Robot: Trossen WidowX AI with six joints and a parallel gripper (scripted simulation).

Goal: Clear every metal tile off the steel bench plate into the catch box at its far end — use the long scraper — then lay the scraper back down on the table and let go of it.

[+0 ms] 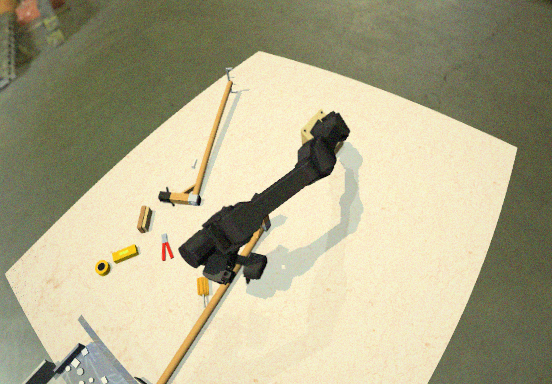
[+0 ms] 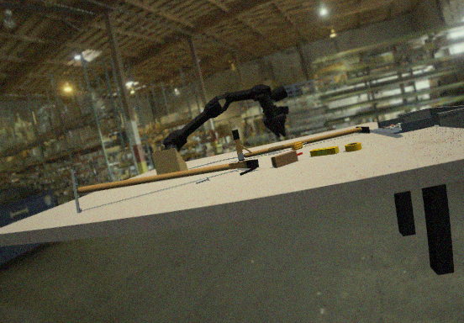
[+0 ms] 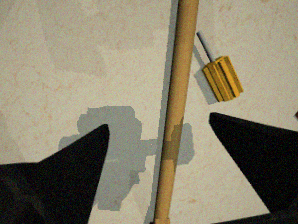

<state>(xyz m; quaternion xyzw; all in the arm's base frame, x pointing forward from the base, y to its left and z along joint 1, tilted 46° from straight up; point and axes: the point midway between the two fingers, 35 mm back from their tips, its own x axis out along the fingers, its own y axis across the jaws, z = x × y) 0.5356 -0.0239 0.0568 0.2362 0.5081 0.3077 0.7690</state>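
My gripper tip is now 7 cm to the left of the screwdriver, 6 cm short of it and 5 cm above it. From my gripper tip the other things lie so: yellow tape roll: 41 cm to the right, 19 cm ahead, 6 cm below; yellow level: 38 cm to the right, 10 cm ahead, 5 cm below; wooden block: 39 cm to the right, 5 cm below, 3 cm behind.
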